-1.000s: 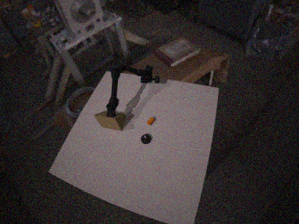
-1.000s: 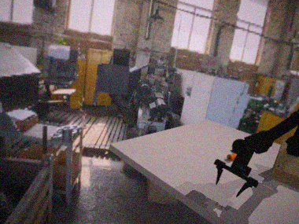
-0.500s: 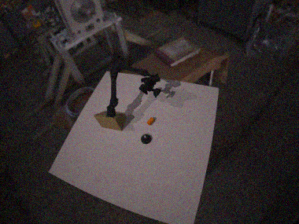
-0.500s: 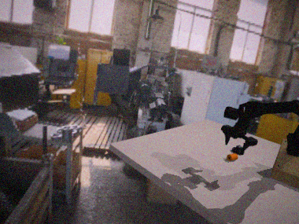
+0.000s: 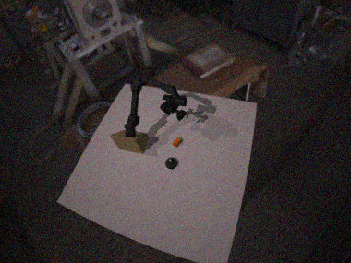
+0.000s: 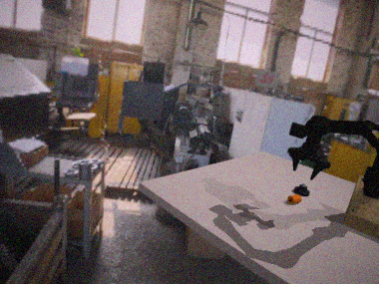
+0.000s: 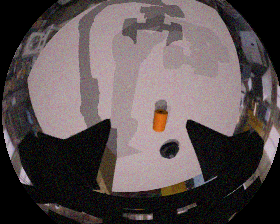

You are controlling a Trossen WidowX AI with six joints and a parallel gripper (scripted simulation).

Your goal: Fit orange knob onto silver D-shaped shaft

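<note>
Right now my gripper tip is 120 mm to the left of the orange knob and 160 mm above it. Also, from my gripper tip: round dark pedestal 270 mm to the right, 150 mm below.
</note>
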